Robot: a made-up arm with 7 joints. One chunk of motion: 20 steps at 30 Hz.
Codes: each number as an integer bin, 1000 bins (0 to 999) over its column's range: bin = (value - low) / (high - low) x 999, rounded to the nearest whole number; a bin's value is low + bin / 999 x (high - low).
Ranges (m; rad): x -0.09..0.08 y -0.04..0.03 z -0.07..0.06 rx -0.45..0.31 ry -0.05..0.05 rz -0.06..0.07
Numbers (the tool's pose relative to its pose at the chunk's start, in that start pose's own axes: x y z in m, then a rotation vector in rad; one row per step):
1: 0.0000 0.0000 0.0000 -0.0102 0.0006 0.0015
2: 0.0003 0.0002 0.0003 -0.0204 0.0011 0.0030
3: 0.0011 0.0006 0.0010 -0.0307 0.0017 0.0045
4: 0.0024 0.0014 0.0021 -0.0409 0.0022 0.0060
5: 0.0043 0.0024 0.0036 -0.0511 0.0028 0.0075
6: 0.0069 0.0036 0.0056 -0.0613 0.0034 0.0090
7: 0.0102 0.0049 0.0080 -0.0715 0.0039 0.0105
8: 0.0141 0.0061 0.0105 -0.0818 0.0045 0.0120
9: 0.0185 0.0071 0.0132 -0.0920 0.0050 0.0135
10: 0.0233 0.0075 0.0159 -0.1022 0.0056 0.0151
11: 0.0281 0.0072 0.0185 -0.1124 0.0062 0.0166
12: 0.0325 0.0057 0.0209 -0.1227 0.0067 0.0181
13: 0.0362 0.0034 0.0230 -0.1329 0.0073 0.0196
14: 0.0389 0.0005 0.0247 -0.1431 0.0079 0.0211
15: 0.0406 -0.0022 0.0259 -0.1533 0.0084 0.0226
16: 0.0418 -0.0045 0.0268 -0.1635 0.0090 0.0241
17: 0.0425 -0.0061 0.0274 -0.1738 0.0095 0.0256
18: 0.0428 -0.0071 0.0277 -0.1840 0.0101 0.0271
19: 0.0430 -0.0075 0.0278 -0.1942 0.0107 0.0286
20: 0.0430 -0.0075 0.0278 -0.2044 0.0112 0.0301
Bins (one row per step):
1: 529 571 538 578 505 473
2: 531 574 540 565 510 484
3: 535 579 546 551 516 496
4: 543 591 554 538 521 507
5: 554 605 566 524 527 519
6: 569 622 581 511 533 530
7: 589 641 599 498 538 542
8: 612 658 619 484 544 553
9: 638 672 639 471 549 565
10: 666 678 660 457 555 577
11: 694 674 680 444 561 589
12: 720 652 699 430 566 600
13: 742 619 715 417 572 612
14: 757 578 728 403 578 623
15: 767 539 737 390 583 635
16: 775 507 744 377 589 646
17: 779 484 748 363 594 658
18: 780 470 751 350 600 669
19: 782 464 752 336 606 681
20: 782 464 752 323 611 692

